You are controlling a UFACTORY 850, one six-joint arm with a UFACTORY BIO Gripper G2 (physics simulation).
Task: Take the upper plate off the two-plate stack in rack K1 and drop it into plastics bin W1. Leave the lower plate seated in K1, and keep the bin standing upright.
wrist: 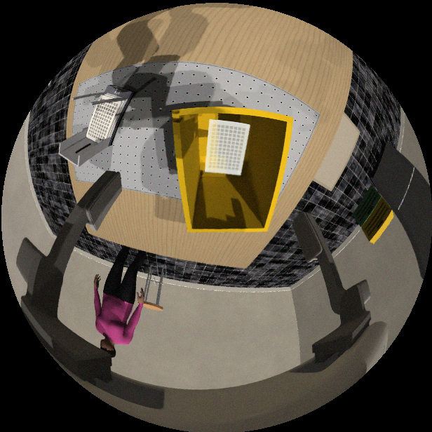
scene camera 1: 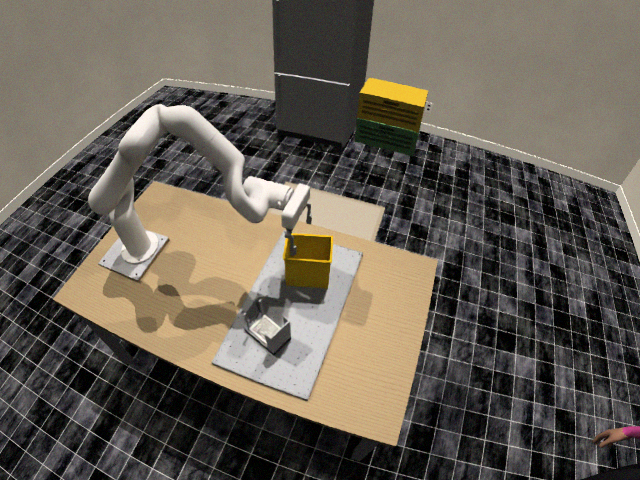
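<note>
The yellow bin W1 (scene camera 1: 307, 273) (wrist: 250, 111) stands upright on the perforated grey board. A white gridded plate (wrist: 227, 147) lies inside the bin in the wrist view; in the scene view the bin's front wall hides it. My gripper (scene camera 1: 300, 235) (wrist: 207, 200) is wide open and empty, above the bin, with one finger near the bin's left rim in the scene view. A pale gridded plate (scene camera 1: 266, 327) (wrist: 104, 119) sits in the grey rack K1 (scene camera 1: 279, 338) (wrist: 72, 148); it looks seated, with no second plate visible on top.
The grey board (scene camera 1: 297, 379) (wrist: 132, 175) lies on the wooden table (scene camera 1: 382, 361) (wrist: 280, 45), under rack and bin. A beige surface (scene camera 1: 351, 217) (wrist: 340, 150) is beyond the table's far edge. A person (wrist: 116, 312) in pink stands off the table; a hand (scene camera 1: 611, 437) shows at lower right.
</note>
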